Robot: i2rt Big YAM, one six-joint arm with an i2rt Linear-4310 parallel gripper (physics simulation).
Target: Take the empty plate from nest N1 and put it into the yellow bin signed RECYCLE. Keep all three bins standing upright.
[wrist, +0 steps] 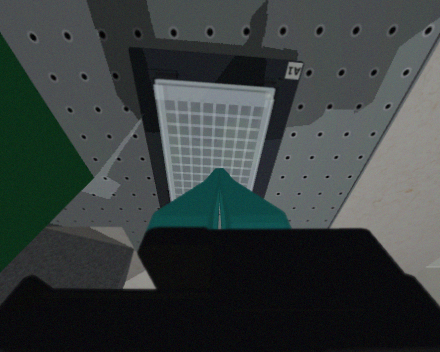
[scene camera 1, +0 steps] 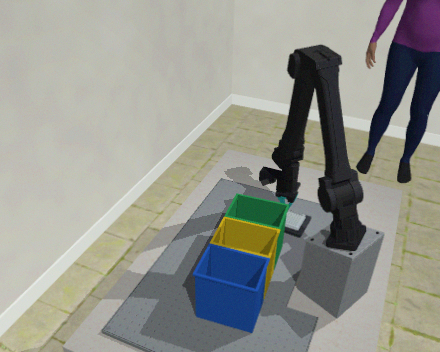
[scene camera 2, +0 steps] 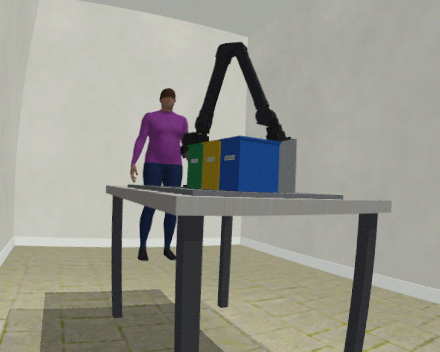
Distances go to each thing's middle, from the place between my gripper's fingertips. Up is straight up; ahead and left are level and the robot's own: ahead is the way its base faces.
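Clear plate (wrist: 203, 126): my hand is 30 mm above the plate, 10 mm to the right of the plate and 10 mm past the plate. The dark nest (wrist: 191, 66) is 40 mm below my hand, 10 mm to the left of it and 10 mm behind it. The green bin (scene camera 1: 255, 210) is 40 mm above my hand, 210 mm to the left of it and 20 mm ahead of it. The yellow bin (scene camera 1: 240, 235) is 40 mm above my hand and 340 mm to the left of it.
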